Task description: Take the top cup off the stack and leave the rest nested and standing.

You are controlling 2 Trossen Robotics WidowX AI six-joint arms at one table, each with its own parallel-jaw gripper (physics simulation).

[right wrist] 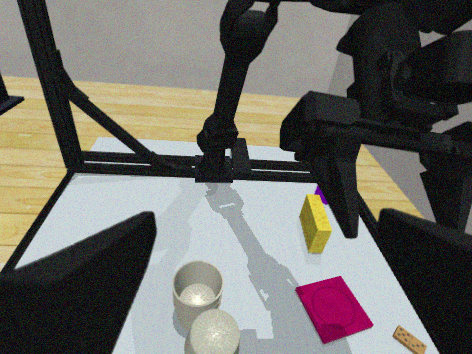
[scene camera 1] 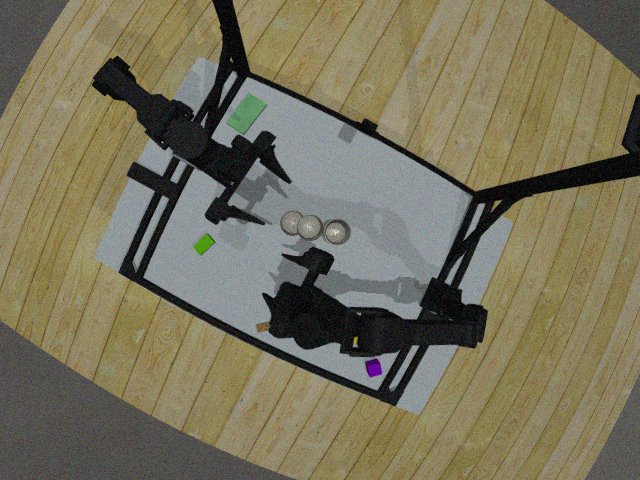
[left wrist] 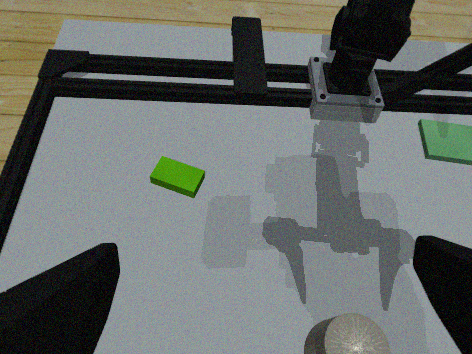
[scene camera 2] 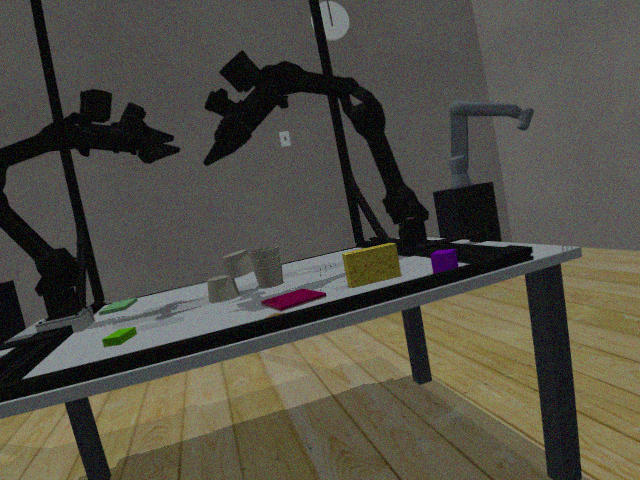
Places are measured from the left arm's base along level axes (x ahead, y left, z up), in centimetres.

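Where they show: left gripper, between the fingertips: (scene camera 1: 272, 274) (left wrist: 266, 253) (scene camera 2: 205, 163); right gripper, between the fingertips: (right wrist: 266, 220) (scene camera 1: 277, 203) (scene camera 2: 176, 144); left arm's base, origin of its link: (right wrist: 213, 165) (scene camera 1: 441, 298) (scene camera 2: 414, 243); right arm's base, origin of its link: (left wrist: 345, 79) (scene camera 2: 64, 315).
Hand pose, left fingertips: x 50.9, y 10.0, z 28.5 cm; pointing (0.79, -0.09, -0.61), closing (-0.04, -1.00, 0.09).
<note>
Each offset is from my left fingertips to the top centre of the thing. "spot": to the spot under its first point.
Three pale cup shapes stand close in a row. The rightmost @(dx -11.1, dy -14.8, dz -21.4 cm) (scene camera 1: 336, 231) (scene camera 2: 267, 267) (right wrist: 198, 290) is the tallest, open end up, with a pale round surface inside. The middle cup @(dx -3.7, dy -13.0, dz -20.4 cm) (scene camera 1: 309, 227) (scene camera 2: 237, 262) (right wrist: 215, 335) is tilted, closed end up; its support is unclear. The leftmost @(dx +1.2, dy -12.4, dz -25.4 cm) (scene camera 1: 292, 222) (scene camera 2: 222, 288) is short, with its wide end down. A cup @(spot: dx +2.2, dy -12.4, dz -25.5 cm) (left wrist: 355, 335) shows at the left wrist view's bottom edge. My left gripper (scene camera 1: 274, 275) (left wrist: 266, 253) is open and empty, high and nearer the front edge. My right gripper (scene camera 1: 280, 202) (scene camera 2: 175, 144) (right wrist: 266, 220) is open and empty, high left of the cups.
A lime block @(dx +23.0, dy +4.4, dz -29.2 cm) (scene camera 1: 204, 243) (scene camera 2: 119, 336) (left wrist: 177, 176) and mint slab @(dx +28.7, dy -37.5, dz -29.7 cm) (scene camera 1: 247, 113) (scene camera 2: 118, 305) lie left. A yellow block @(dx -27.9, dy +10.6, dz -23.7 cm) (scene camera 2: 372, 266) (right wrist: 315, 225), purple block @(dx -40.1, dy +18.8, dz -26.7 cm) (scene camera 1: 373, 367) (scene camera 2: 444, 260), magenta slab @(dx -10.5, dy +8.9, dz -29.9 cm) (scene camera 2: 293, 299) (right wrist: 334, 310) and domino @(dx -3.6, dy +19.9, dz -29.9 cm) (scene camera 1: 263, 327) (right wrist: 409, 340) lie toward the front. Black rails border the table.
</note>
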